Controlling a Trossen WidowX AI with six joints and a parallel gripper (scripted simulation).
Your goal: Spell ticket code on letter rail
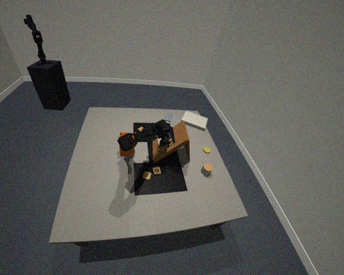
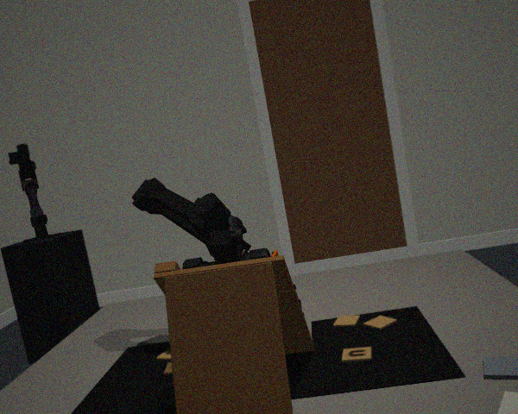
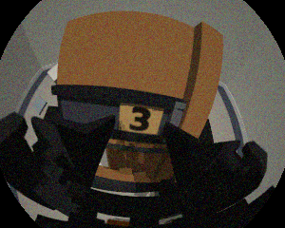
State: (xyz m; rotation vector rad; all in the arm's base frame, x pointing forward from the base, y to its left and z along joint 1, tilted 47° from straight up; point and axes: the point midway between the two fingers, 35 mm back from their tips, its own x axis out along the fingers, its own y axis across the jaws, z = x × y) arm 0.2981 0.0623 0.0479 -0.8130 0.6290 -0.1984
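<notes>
My gripper tip is 6 cm past the white ticket, 9 cm to the right of it and 9 cm above it. Round my gripper tip: yellow disc (39 cm ahead, 8 cm to the left, 17 cm below); black mat (13 cm behind, 2 cm to the left, 17 cm below); grey-blue card (4 cm ahead, 54 cm to the left, 17 cm below).
</notes>
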